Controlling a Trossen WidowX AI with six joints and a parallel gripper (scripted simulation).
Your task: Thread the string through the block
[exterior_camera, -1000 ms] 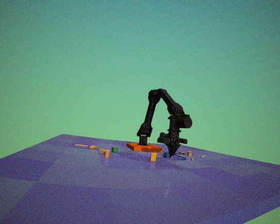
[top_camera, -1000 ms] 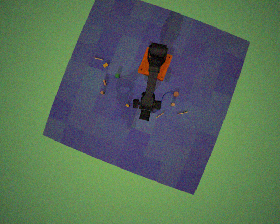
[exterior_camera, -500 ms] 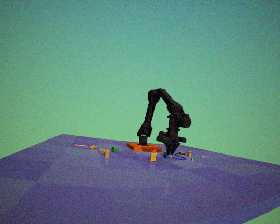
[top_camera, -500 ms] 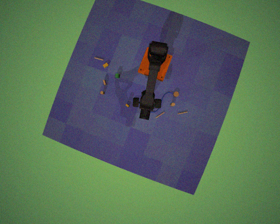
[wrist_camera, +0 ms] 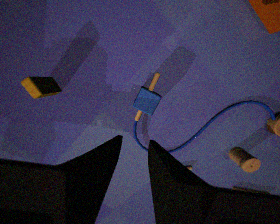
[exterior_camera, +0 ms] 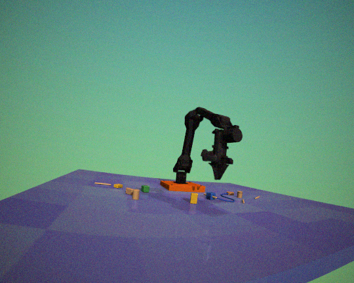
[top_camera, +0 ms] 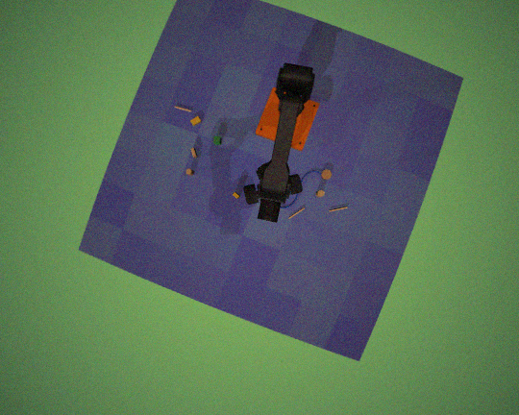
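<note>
Right now my gripper tip is 7 cm above the blue block and 3 cm past it. The rest, counted from my gripper tip: thin wooden stick: 8 cm below, 2 cm behind; then wooden cylinder: 19 cm to the left, 7 cm below, 4 cm behind; then round wooden button: 20 cm to the left, 12 cm behind, 8 cm below.
</note>
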